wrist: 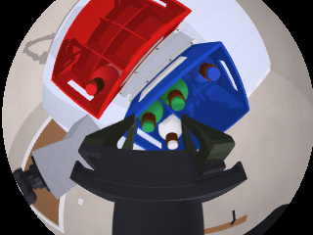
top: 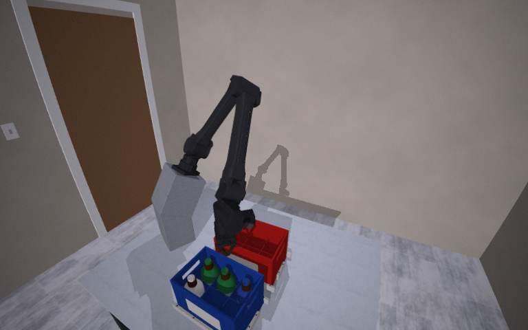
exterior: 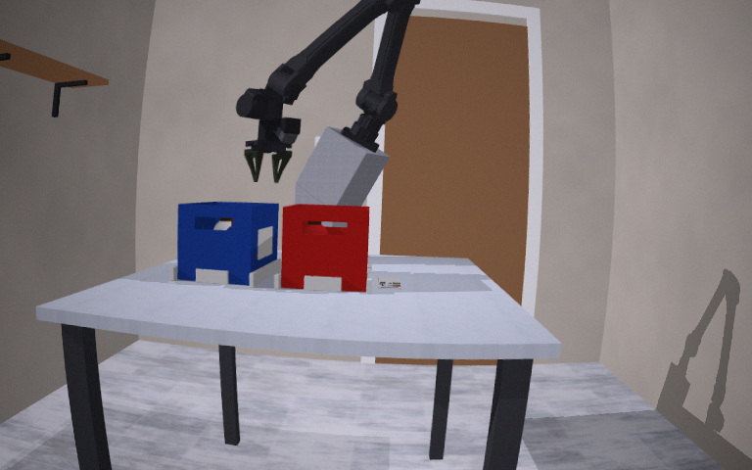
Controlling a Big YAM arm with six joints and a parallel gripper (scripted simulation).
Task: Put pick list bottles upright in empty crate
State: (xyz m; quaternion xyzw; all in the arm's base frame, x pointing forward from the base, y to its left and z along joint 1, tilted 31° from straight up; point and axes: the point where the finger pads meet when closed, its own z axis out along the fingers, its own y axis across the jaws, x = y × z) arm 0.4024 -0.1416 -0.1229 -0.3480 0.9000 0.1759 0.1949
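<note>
Now: hand 15 cm above the blue crate, 8 cm to the left of it and 2 cm short of it. The rest, counted from my hand: red-label bottle 15 cm below, 11 cm to the left, 8 cm behind; then white-label bottle 15 cm below, 12 cm to the right, 7 cm behind; then blue bottle 15 cm below, 11 cm ahead, 4 cm to the right.
</note>
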